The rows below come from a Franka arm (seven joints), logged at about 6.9 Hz.
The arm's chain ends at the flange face. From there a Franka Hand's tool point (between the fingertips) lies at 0.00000 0.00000 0.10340 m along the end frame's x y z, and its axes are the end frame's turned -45 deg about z.
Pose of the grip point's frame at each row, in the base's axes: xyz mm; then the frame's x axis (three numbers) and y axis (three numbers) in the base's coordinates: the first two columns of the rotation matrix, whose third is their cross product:
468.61, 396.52, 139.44, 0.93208, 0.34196, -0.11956, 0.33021, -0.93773, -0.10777
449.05, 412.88, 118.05, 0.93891, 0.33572, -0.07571, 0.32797, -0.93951, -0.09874
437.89, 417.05, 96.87, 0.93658, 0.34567, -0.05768, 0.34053, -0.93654, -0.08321
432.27, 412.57, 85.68, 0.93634, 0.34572, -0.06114, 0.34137, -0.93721, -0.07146
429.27, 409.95, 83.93, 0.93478, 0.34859, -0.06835, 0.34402, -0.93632, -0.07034
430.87, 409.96, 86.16, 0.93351, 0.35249, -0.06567, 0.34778, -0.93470, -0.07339
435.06, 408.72, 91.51, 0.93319, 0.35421, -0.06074, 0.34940, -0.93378, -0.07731
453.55, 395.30, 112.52, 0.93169, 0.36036, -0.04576, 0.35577, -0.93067, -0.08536
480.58, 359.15, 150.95, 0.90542, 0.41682, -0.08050, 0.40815, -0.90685, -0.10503
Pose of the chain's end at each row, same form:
484.01, 390.22, 241.49, 0.89257, -0.42127, -0.16075, -0.42559, -0.90488, 0.00834
459.83, 405.86, 220.65, 0.89582, -0.42694, -0.12335, -0.43200, -0.90172, -0.01628
446.45, 411.02, 199.74, 0.90305, -0.41781, -0.09962, -0.42147, -0.90666, -0.01805
440.75, 407.81, 188.62, 0.90348, -0.41825, -0.09376, -0.42071, -0.90717, -0.00730
438.42, 405.58, 186.83, 0.90425, -0.41559, -0.09807, -0.41773, -0.90857, -0.00141
439.89, 405.24, 189.06, 0.90601, -0.41168, -0.09833, -0.41417, -0.91018, -0.00546
443.76, 403.45, 194.41, 0.90693, -0.40982, -0.09762, -0.41280, -0.91075, -0.01172
461.13, 388.76, 215.43, 0.91037, -0.40327, -0.09272, -0.40724, -0.91290, -0.02800
492.66, 352.71, 253.44, 0.92883, -0.34650, -0.13119, -0.35162, -0.93598, -0.01735

